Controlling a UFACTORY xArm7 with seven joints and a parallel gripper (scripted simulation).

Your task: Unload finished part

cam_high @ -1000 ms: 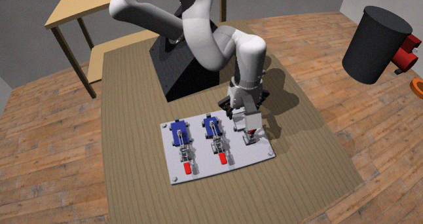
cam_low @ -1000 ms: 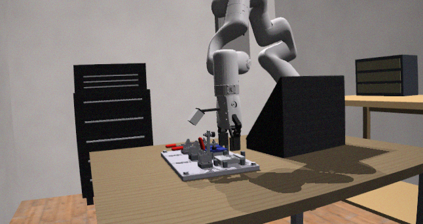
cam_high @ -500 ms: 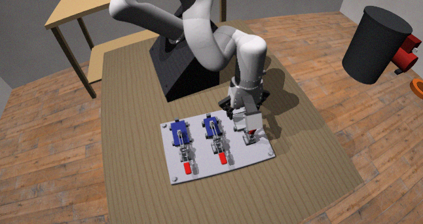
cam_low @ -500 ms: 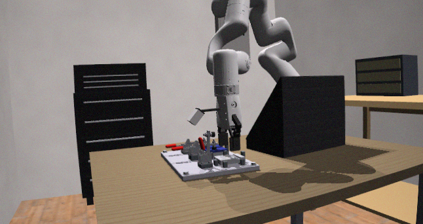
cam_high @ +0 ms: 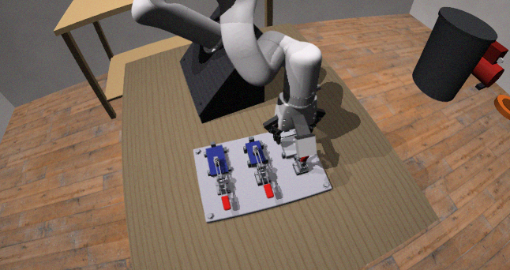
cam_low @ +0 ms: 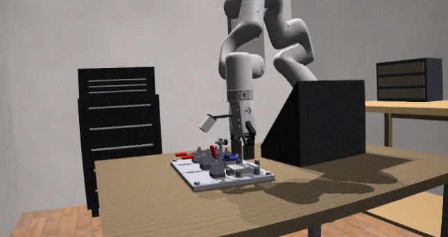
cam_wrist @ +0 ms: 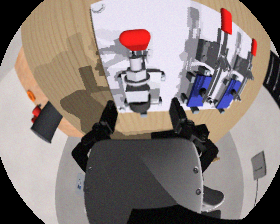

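Now: hand 1 cm past the grey finished part and 4 cm above it. The rest, counted from my hand: grey fixture plate 4 cm ahead, 11 cm to the right, 7 cm below.
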